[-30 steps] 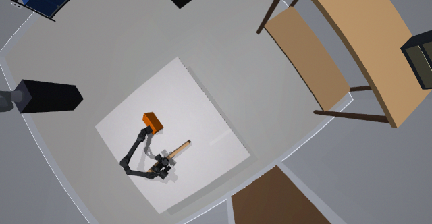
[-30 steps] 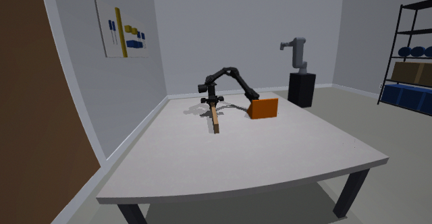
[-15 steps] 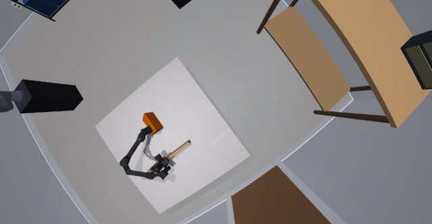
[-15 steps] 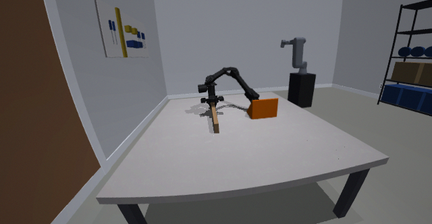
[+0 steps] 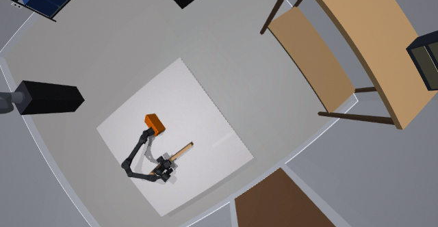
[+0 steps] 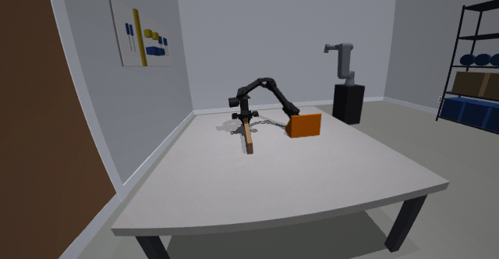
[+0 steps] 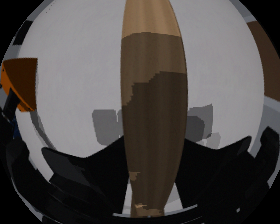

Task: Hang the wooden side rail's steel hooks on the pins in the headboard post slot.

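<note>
My gripper tip is 140 mm to the left of the headboard post, 40 mm below it and 10 mm past it.
</note>
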